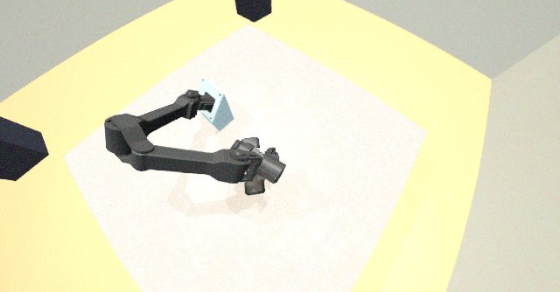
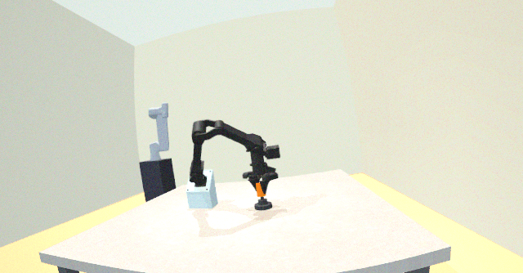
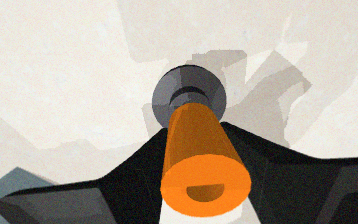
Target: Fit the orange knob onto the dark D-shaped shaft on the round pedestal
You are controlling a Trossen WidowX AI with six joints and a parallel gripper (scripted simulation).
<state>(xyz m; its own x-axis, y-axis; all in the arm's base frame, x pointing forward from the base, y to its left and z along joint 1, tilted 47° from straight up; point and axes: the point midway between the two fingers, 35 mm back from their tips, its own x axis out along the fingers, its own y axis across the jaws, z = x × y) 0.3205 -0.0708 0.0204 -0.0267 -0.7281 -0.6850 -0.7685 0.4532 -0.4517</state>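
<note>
My gripper tip is now 20 mm below the orange knob. The rest, counted from my gripper tip: pedestal with shaft (40 mm below).
</note>
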